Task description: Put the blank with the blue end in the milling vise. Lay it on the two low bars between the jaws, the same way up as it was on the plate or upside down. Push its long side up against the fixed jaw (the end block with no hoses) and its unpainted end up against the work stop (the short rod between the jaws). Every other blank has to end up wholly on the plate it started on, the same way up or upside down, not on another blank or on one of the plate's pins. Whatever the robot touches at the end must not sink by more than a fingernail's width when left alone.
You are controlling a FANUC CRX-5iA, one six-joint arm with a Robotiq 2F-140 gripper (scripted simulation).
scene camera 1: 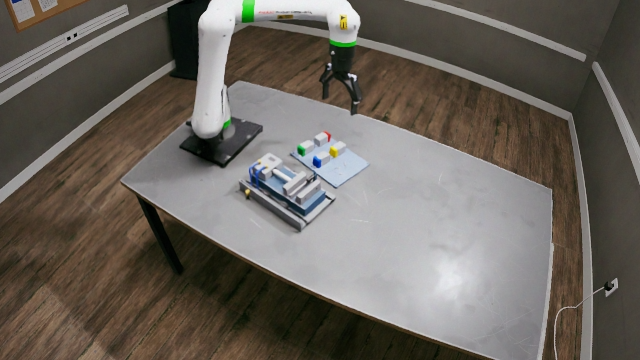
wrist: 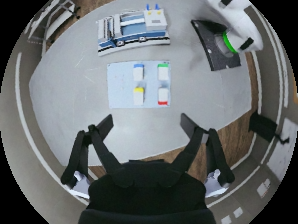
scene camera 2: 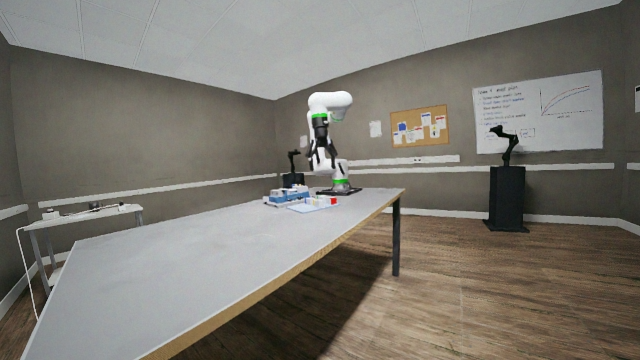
Observation:
I see my gripper and a light blue plate.
My gripper is seen too in the wrist view.

